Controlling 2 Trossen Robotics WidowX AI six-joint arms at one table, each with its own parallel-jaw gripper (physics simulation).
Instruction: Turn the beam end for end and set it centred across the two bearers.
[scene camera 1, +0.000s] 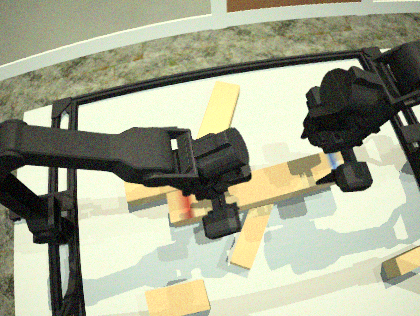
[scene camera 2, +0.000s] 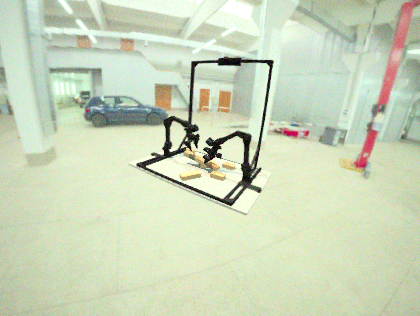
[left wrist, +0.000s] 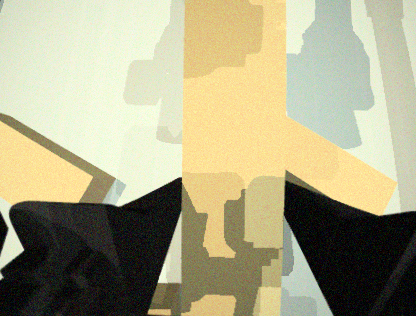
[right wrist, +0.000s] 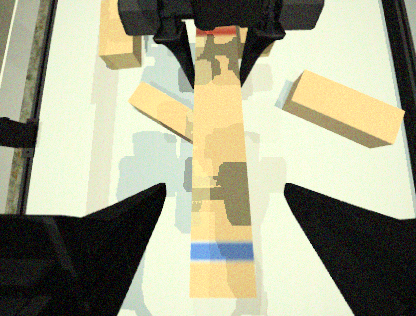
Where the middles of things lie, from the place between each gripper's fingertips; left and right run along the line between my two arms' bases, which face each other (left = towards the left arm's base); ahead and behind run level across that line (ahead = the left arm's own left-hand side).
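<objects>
Long beam (scene camera 1: 296, 177): 60 mm to the right of my left hand. Measured from the beam, my right hand is 8 cm to the right of it and 9 cm above it.
</objects>
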